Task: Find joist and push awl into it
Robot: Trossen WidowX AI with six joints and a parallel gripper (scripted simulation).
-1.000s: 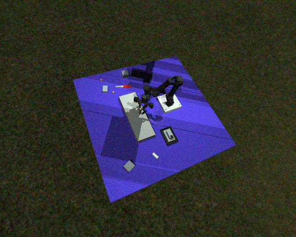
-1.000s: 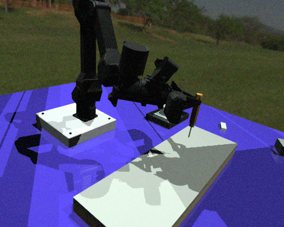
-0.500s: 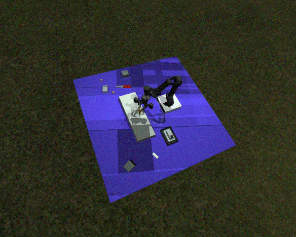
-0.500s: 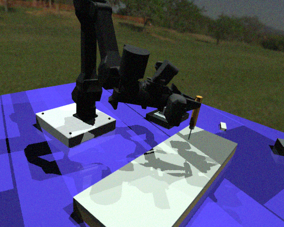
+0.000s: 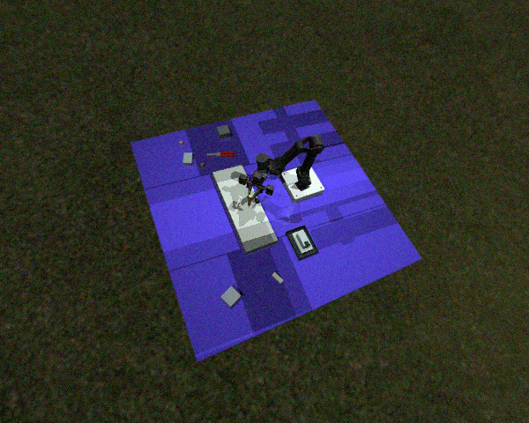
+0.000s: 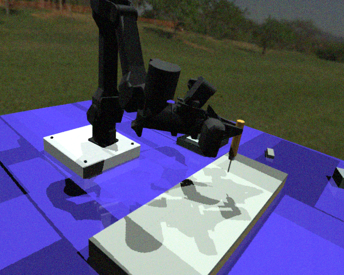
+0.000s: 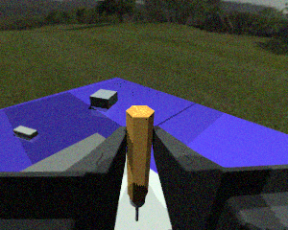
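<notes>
The awl lies 60 mm below my gripper tip. The rest, counted from my gripper tip: small white block (30 mm ahead, 380 mm to the left, 190 mm below); tray (180 mm behind, 280 mm to the left, 180 mm below); stud finder (180 mm behind, 290 mm to the left, 140 mm below).
</notes>
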